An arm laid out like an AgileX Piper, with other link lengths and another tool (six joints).
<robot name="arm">
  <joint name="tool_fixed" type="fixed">
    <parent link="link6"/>
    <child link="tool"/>
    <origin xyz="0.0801 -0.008 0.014" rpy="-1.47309 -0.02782 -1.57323"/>
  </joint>
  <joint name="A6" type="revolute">
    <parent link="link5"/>
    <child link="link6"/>
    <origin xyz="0.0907 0 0.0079"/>
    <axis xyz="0.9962 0 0.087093"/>
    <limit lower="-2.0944" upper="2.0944"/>
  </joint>
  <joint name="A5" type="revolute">
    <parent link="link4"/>
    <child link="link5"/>
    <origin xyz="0 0 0"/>
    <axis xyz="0 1 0"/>
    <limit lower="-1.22" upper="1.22"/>
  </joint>
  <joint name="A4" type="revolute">
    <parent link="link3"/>
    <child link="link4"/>
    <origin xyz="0.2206 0 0.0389"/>
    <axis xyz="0.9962 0 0.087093"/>
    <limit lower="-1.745" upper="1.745"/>
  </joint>
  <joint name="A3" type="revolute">
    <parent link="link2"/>
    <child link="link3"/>
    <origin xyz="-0.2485 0 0.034"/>
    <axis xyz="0 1 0"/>
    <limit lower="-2.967" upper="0"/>
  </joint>
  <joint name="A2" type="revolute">
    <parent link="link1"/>
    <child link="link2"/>
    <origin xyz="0 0 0"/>
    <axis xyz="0 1 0"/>
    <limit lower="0" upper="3.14"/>
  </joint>
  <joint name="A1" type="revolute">
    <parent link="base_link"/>
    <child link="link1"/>
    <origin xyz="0 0 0.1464"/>
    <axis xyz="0 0 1"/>
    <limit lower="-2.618" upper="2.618"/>
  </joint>
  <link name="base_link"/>
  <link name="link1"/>
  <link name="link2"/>
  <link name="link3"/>
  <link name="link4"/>
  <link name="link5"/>
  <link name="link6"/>
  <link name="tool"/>
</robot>
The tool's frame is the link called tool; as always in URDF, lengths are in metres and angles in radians.
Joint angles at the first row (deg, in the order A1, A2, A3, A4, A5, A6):
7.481 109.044 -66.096 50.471 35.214 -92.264
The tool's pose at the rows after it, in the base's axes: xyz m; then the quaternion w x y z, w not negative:
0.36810, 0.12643, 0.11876, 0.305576, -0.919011, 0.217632, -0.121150
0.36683, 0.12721, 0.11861, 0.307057, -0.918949, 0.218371, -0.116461
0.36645, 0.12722, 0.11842, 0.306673, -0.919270, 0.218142, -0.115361
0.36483, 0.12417, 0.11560, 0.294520, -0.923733, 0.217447, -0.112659
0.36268, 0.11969, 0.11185, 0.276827, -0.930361, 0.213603, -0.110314
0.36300, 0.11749, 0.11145, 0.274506, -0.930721, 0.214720, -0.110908
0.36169, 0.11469, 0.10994, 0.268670, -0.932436, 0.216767, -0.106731
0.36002, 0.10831, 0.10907, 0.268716, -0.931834, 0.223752, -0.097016
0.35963, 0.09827, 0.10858, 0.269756, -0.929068, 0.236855, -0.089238
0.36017, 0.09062, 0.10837, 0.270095, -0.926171, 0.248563, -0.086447
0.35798, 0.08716, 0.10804, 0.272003, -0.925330, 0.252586, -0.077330
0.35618, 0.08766, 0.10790, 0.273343, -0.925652, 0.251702, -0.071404
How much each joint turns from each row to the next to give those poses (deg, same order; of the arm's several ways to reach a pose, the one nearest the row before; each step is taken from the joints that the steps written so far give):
0.001 -0.292 -0.001 -0.001 0.592 0.243
0.000 -0.001 0.002 0.001 0.507 0.257
-0.002 0.001 0.000 -0.139 0.114 0.111
0.002 0.001 -0.001 -2.521 0.000 1.779
0.000 -0.002 0.001 -3.547 0.000 2.133
-0.268 0.000 0.000 -0.396 0.001 0.160
-0.257 0.000 0.000 -1.296 0.420 1.056
-1.292 0.001 -0.001 -0.260 1.527 0.172
-1.930 0.001 -0.001 0.000 1.476 0.091
-1.365 0.000 0.000 0.000 0.659 0.261
-0.880 -0.001 0.002 0.001 1.367 -0.002
-0.100 0.000 -0.001 -0.001 0.754 0.003

